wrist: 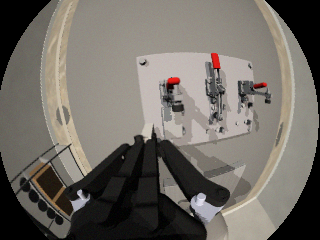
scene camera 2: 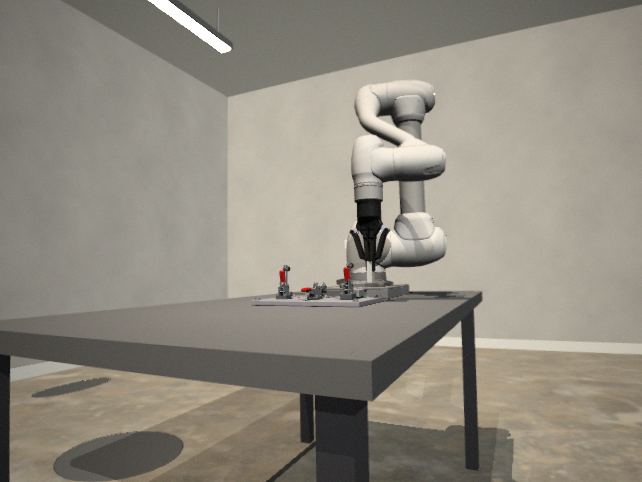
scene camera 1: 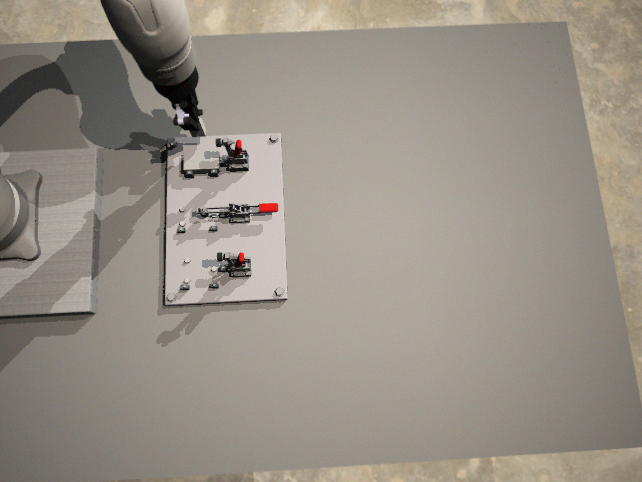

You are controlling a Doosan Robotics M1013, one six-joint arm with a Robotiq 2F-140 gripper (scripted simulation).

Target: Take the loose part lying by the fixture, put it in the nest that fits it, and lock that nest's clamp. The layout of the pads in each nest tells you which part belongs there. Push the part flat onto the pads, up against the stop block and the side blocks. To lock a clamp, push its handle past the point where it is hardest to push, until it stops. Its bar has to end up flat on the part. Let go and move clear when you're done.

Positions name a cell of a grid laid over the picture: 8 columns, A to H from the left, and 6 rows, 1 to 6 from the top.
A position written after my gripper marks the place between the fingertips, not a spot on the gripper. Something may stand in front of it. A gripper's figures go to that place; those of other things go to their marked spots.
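Scene:
A flat grey part (scene camera 1: C3) is 119 cm from the lens; my gripper (scene camera 1: C2) is likewise 119 cm from the lens.

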